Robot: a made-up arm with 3 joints.
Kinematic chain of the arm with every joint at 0, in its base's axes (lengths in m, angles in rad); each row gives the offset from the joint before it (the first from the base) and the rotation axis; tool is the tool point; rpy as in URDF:
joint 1: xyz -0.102 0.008 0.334 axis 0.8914 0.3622 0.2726
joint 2: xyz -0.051 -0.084 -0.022 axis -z
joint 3: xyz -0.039 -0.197 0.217 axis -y
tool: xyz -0.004 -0.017 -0.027 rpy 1.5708 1.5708 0
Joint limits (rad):
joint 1: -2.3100..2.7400
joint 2: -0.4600..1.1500
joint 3: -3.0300..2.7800
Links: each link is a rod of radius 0.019 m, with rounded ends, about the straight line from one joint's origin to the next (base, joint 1, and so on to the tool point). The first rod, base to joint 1, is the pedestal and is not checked.
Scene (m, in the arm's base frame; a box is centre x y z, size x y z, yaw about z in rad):
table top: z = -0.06
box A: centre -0.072 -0.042 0 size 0.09 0.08 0.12 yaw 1.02
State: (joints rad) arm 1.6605 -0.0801 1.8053
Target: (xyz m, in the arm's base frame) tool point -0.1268 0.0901 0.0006
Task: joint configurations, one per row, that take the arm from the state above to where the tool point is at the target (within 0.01 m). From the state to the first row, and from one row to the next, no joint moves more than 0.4 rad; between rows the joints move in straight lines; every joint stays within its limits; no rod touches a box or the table.
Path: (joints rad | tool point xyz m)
1: 1.8240 0.1534 1.4294 | -0.0921 -0.1694 0.0195
2: 1.9874 0.3870 1.0534 | -0.1437 -0.1558 0.0162
3: 2.1509 0.6205 0.6775 | -0.1853 -0.1522 0.0267
4: 2.3143 0.8540 0.3015 | -0.2105 -0.1583 0.0451
5: 2.3877 0.5969 0.6866 | -0.2029 -0.0863 0.0051
6: 2.4611 0.3398 1.0716 | -0.1848 -0.0117 -0.0156
7: 2.5345 0.0827 1.4566 | -0.1590 0.0583 -0.0180
8: 2.6079 -0.1744 1.8417 | -0.1287 0.1187 -0.0053
9: 2.5745 -0.1929 1.5330 | -0.1265 0.1137 -0.0016
10: 2.5411 -0.2114 1.2243 | -0.1259 0.1073 0.0008
11: 2.5078 -0.2299 0.9157 | -0.1263 0.0994 0.0017
12: 2.4744 -0.2484 0.6070 | -0.1268 0.0901 0.0006

